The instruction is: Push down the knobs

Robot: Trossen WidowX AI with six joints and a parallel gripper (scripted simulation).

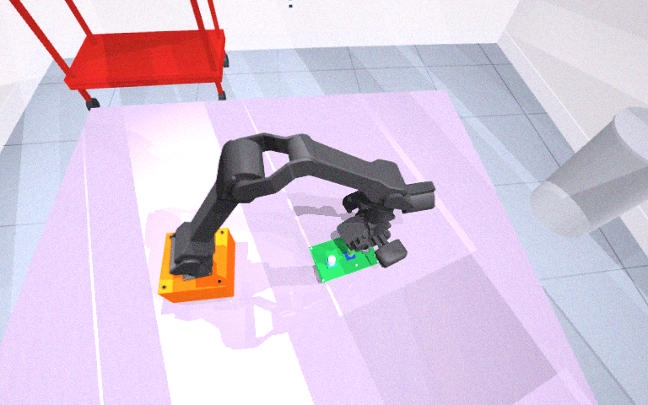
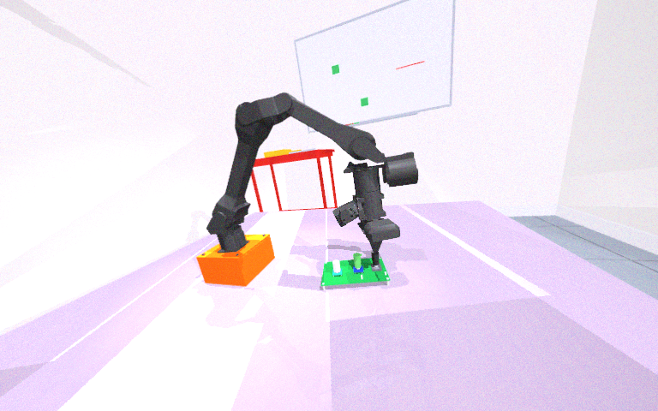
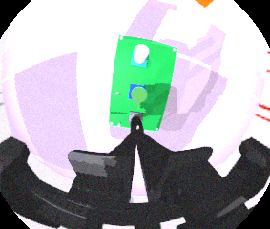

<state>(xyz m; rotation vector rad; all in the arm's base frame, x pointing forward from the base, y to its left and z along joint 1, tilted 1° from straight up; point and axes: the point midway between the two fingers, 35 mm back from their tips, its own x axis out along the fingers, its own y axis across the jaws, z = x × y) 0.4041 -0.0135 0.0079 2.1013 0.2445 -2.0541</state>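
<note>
Now: gripper tip 10 mm above the black knob. Also, from my gripper tip: light green knob 40 mm behind, 10 mm to the right, 10 mm below.
</note>
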